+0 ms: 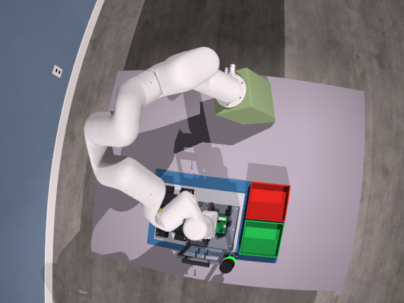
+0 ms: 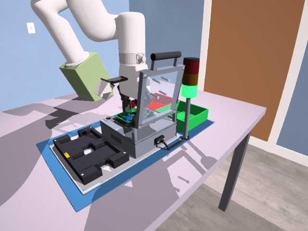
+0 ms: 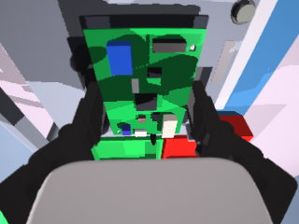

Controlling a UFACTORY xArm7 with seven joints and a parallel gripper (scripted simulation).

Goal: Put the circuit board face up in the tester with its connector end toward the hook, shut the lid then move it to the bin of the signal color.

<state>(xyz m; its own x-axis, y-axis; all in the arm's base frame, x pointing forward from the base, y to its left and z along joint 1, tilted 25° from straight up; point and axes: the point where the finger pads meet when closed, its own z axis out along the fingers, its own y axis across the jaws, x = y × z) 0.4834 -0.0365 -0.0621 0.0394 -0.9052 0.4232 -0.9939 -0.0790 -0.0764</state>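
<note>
My hand is 2 cm above the plate, 1 cm to the right of it and 1 cm short of it. Also, from my hand: clear lid 12 cm ahead, 10 cm above; green bin 20 cm to the left, 7 cm below, 4 cm ahead; green circuit board 1 cm below.
</note>
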